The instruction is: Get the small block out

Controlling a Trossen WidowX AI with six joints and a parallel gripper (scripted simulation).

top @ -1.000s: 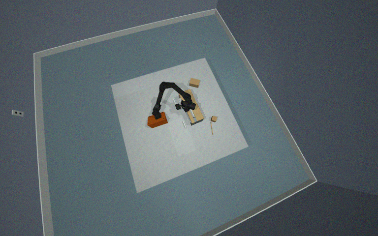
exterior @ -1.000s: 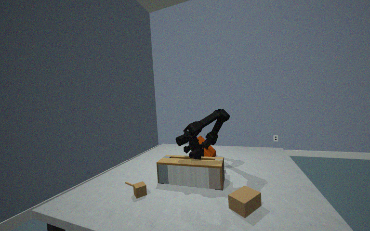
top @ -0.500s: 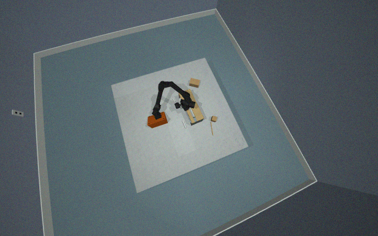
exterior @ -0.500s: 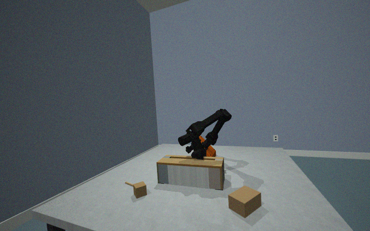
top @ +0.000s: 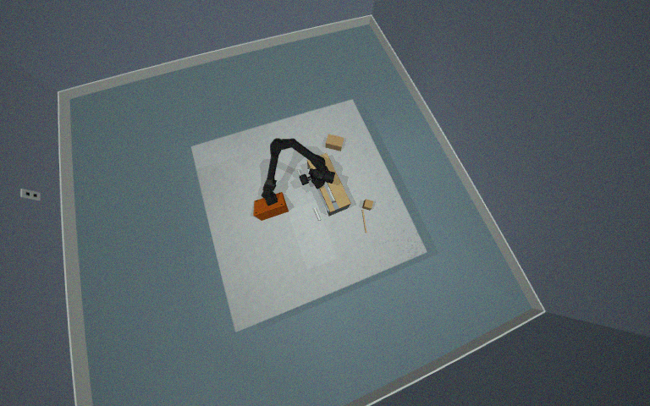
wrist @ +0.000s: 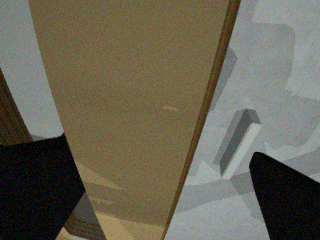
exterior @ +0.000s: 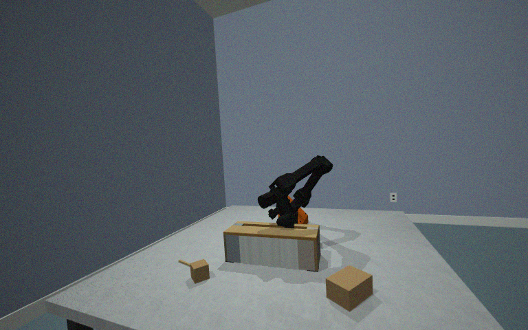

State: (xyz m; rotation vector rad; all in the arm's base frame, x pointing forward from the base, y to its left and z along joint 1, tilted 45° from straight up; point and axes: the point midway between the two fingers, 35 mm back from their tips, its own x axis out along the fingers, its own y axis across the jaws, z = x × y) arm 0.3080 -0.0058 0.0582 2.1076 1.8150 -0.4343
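My gripper tip is now 6 cm short of the purple block and 2 cm to the right of it. The rest, counted from my gripper tip: box (8 cm to the right, 3 cm ahead, 2 cm below).
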